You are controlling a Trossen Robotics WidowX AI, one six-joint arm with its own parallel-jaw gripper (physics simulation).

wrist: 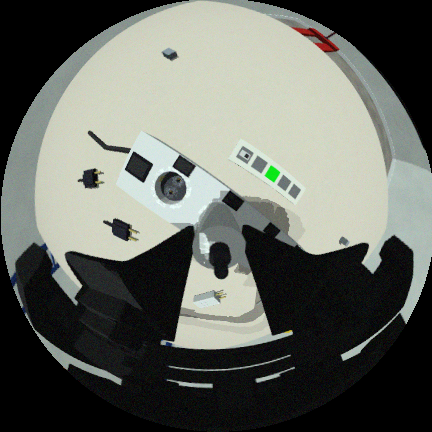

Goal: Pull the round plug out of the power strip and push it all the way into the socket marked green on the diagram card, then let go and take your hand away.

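Places are measured from the arm's base along level axes (x back, y right, z up), in millimetres.
Pixels of known places: gripper, fingertip midpoint: point(217, 230).
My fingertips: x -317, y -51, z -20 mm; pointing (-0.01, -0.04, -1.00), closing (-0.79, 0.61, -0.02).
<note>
Behind a point stands the place of what it marks.
The grey round plug point(218, 240) {x -317, y -51, z -5 mm} with a black cord stub is between the fingertips of my gripper point(217, 230) {x -317, y -51, z -20 mm}, which is shut on it. The plug is over the middle of the white power strip point(200, 191) {x -317, y -79, z -71 mm}; whether its pins are in a socket is hidden by its body. An open round socket point(170, 187) {x -287, y -106, z -89 mm} shows near the strip's left end. The right part of the strip lies in shadow, partly behind the right finger. The diagram card point(267, 171) {x -408, y -39, z -120 mm} lies behind the strip, with a green square point(272, 174) {x -412, y -31, z -120 mm} in the middle of its row of five marks.
Two black two-pin plugs point(91, 178) {x -169, y -233, z -108 mm} point(121, 229) {x -152, y -120, z -108 mm} lie left of the strip. A white plug point(209, 298) {x -171, y 112, z -100 mm} lies between the fingers' bases in view. The strip's black cable point(110, 147) {x -240, y -236, z -113 mm} leaves its left end. A small grey block point(170, 54) {x -419, y -308, z -109 mm} lies far back, another point(344, 241) {x -516, y 221, z -103 mm} at right.
</note>
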